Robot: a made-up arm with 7 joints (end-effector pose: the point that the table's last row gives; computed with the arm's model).
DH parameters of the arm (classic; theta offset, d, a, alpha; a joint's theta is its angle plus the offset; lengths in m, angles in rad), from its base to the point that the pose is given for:
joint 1: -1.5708 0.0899 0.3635 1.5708
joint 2: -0.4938 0 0.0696 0
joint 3: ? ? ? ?
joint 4: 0 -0.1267 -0.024 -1.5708
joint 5: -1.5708 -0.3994 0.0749 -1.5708
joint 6: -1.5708 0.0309 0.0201 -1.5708
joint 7: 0 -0.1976 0.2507 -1.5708
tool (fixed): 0 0.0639 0 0
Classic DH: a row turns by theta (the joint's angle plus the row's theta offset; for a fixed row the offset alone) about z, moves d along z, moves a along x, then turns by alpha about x.
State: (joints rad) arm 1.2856 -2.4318 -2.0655 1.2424 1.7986 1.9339 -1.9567
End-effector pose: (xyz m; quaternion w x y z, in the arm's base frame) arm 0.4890 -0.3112 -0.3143 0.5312 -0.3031 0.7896 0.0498
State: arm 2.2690 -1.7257 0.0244 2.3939 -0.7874 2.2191 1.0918
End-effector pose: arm 0.0399 -0.1808 0.1906 0.4609 -0.3398 0.0852 -0.8154
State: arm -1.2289 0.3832 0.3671 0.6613 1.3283 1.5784 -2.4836
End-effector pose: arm -0.2955 0.2198 -0.2154 0.2469 0.8970 0.3667 0.0045
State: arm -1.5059 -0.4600 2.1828 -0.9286 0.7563 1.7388 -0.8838
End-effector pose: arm -0.4103 0.5213 0.0180 0.4604 0.0595 0.1112 0.8787
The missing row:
joint 3: -1.077 0.1302 -0.0385 -1.5708
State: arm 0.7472 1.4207 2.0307 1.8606 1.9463 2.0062 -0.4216
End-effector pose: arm 0.6653 -0.3065 0.4321 0.5972 -0.7766 -0.1392 -0.1448
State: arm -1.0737 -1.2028 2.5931 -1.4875 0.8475 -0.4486 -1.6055
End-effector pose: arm 0.0362 0.2775 -0.3208 0.0867 0.6161 0.5938 -0.5102
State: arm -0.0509 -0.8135 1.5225 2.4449 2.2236 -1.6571 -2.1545
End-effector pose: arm 0.2641 -0.3163 -0.5615 0.0246 0.6909 0.5549 -0.4627
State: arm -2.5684 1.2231 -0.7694 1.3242 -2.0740 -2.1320 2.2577
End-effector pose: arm 0.3042 0.4479 -0.3524 0.8110 -0.3426 0.2330 -0.4132
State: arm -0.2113 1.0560 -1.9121 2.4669 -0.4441 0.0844 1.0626
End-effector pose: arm -0.0055 0.0043 0.1874 0.1782 0.2932 0.7697 0.5383
